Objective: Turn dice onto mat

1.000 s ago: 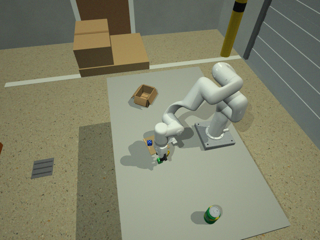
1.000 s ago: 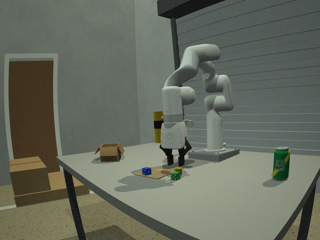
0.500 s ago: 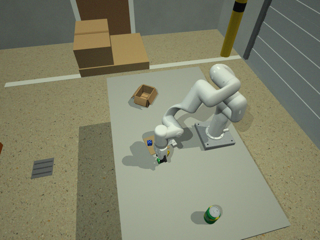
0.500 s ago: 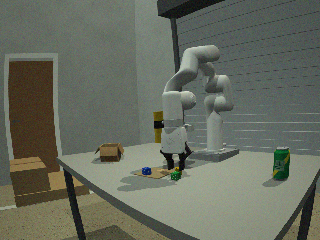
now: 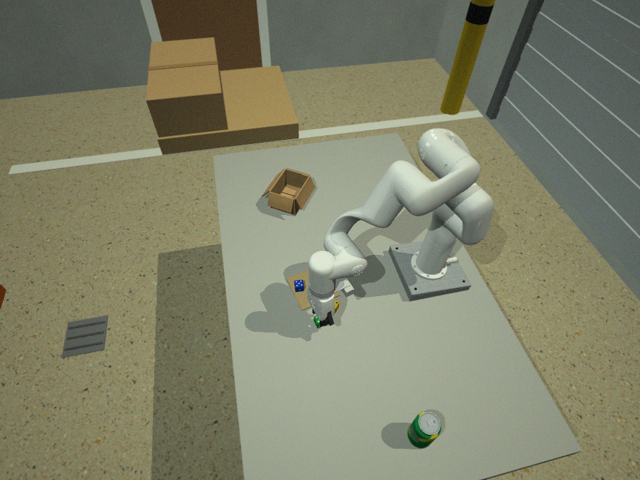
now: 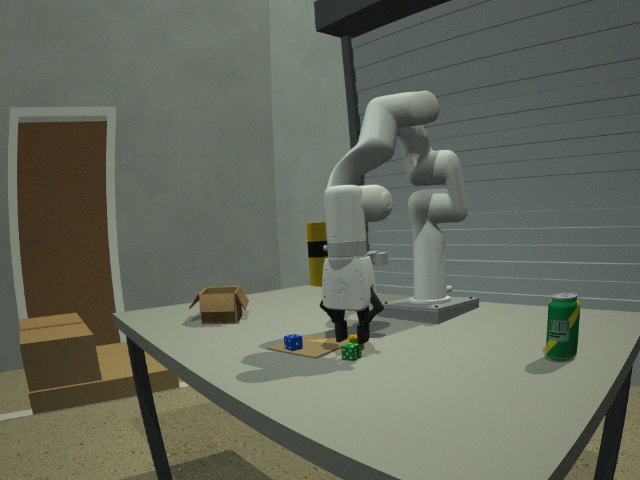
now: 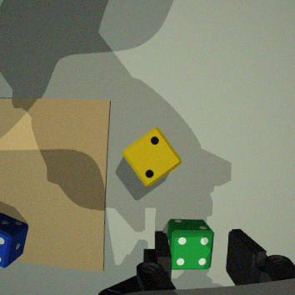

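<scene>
My gripper is now 4 cm above the green die. Also, from my hand: yellow die 5 cm behind, 4 cm to the right, 4 cm below; cardboard mat 1 cm behind, 14 cm to the right, 5 cm below; blue die 4 cm ahead, 14 cm to the right, 4 cm below.
</scene>
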